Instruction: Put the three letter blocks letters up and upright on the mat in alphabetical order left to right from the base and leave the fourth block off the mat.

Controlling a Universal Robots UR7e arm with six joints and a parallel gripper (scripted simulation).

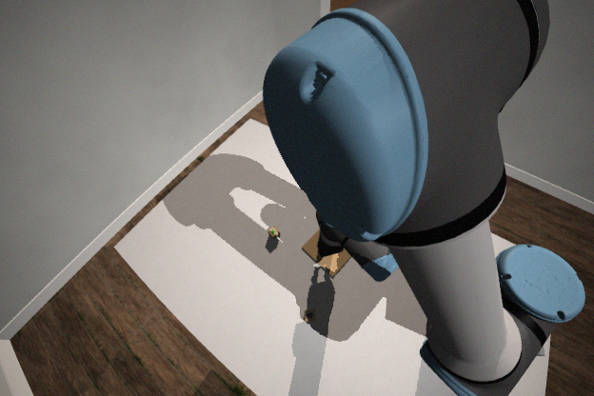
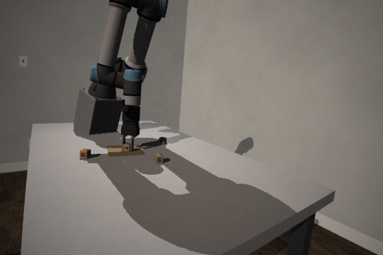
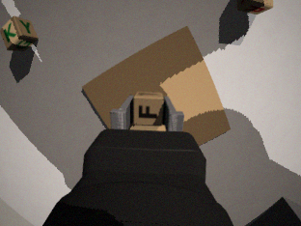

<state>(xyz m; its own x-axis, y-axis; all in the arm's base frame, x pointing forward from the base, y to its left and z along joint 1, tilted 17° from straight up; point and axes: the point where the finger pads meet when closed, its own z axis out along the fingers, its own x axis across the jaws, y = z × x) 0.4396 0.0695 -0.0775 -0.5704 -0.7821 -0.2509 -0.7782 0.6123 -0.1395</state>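
The tan mat lies 2 cm below my hand, 1 cm to the right of it and 1 cm behind it. Also, from my hand: block (17 cm to the right, 4 cm ahead, 1 cm below).
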